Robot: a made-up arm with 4 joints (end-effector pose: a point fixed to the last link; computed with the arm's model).
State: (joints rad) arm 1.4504 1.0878 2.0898 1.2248
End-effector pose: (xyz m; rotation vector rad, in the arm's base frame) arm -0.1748 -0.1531 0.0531 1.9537 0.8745 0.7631
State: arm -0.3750 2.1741 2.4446 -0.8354
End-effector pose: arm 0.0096 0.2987 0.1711 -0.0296 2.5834 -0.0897
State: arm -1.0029 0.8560 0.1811 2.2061
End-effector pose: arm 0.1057 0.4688 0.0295 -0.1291 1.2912 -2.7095
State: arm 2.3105 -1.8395 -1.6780 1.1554
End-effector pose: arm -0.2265 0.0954 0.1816 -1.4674 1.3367 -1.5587
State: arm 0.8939 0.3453 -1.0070 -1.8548
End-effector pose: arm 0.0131 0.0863 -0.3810 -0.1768 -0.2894 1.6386
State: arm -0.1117 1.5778 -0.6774 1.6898
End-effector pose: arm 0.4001 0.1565 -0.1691 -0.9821 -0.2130 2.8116
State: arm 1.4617 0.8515 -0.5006 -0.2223
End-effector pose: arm 0.2102 -0.2691 -0.3268 -0.9692 -0.6252 -0.2944
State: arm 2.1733 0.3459 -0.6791 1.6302
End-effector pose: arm 0.1018 -0.4587 -0.0683 -0.8185 -1.4751 -1.3262
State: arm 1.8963 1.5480 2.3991 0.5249
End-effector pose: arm -0.1589 -0.1282 -0.0333 1.4755 -0.0294 1.3068
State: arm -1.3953 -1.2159 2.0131 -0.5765
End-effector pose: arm 0.2014 0.1406 -0.1159 -0.8676 -1.0229 0.3240
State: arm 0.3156 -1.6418 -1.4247 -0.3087
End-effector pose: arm -0.2867 -0.1473 0.0977 1.0656 1.2033 1.3428
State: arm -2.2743 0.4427 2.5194 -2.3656
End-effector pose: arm -0.1279 -0.0160 0.0939 0.2566 0.4618 2.6522
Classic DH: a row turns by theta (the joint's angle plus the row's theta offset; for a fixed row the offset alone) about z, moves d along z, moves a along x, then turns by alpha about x. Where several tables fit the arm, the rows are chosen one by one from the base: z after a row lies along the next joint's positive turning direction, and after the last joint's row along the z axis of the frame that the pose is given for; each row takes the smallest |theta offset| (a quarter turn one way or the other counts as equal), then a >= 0, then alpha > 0; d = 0 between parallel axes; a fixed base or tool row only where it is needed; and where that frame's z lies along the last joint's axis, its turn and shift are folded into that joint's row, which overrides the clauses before.
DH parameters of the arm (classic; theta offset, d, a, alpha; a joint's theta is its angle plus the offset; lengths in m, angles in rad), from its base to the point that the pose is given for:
base (fixed): -1.5708 0.1 0 1.5708
joint 1: 0 -0.06 -0.05 1.5708
joint 2: 0 0.16 -0.08 -1.5708
joint 3: 0 0.13 -0.11 1.5708
joint 4: -0.3805 0 -0.0539 3.1416
tool (fixed): 1.1903 -0.26 0 0

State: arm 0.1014 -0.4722 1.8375 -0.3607
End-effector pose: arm 0.0075 -0.2357 -0.1132 -1.9728 -0.0764 0.5947
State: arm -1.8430 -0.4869 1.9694 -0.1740
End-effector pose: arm 0.0230 0.2540 -0.0561 -0.1632 -0.4471 0.0103
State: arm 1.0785 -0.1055 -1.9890 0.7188
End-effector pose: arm -0.0780 0.2182 -0.1110 0.8296 0.4307 -0.6629
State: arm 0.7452 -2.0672 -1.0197 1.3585
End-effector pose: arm -0.2290 -0.2695 0.1081 -0.7957 1.2302 0.2332
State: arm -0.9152 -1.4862 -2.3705 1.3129
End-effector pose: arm -0.1060 -0.1135 0.1583 0.8294 2.1727 1.1679
